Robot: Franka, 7 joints.
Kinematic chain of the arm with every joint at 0, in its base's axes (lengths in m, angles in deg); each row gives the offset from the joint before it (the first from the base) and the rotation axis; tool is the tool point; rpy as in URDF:
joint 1: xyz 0 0 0.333 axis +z
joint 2: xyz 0 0 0 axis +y
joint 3: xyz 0 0 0.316 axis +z
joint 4: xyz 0.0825 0 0 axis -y
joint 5: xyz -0.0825 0 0.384 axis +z
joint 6: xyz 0 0 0 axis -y
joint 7: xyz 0.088 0 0 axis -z
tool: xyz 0 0 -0.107 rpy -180 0 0
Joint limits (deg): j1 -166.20..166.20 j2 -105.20..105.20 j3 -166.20..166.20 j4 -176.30..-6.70 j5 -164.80..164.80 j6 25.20..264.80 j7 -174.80..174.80
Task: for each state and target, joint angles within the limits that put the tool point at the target. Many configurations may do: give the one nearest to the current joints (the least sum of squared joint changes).
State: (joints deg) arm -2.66 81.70 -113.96 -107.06 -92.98 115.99 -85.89
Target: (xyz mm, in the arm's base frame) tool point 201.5 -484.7 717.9
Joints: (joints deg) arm 0.07 81.19 -119.94 -106.09 -93.00 114.44 -85.89
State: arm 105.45 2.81 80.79 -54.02 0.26 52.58 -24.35
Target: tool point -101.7 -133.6 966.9
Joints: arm 120.02 -10.58 74.82 -6.70 -4.67 25.94 -24.35
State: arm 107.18 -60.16 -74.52 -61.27 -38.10 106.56 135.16
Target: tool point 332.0 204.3 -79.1
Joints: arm 134.88 -101.87 -128.45 -107.86 -39.28 92.27 135.16
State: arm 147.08 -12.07 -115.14 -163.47 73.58 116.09 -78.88
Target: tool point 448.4 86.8 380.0
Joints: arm 138.98 17.72 -134.87 -141.36 74.37 116.80 -78.88
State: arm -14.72 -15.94 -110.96 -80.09 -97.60 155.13 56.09
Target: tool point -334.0 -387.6 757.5
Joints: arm -12.31 23.86 -136.80 -100.65 -103.22 165.96 56.09
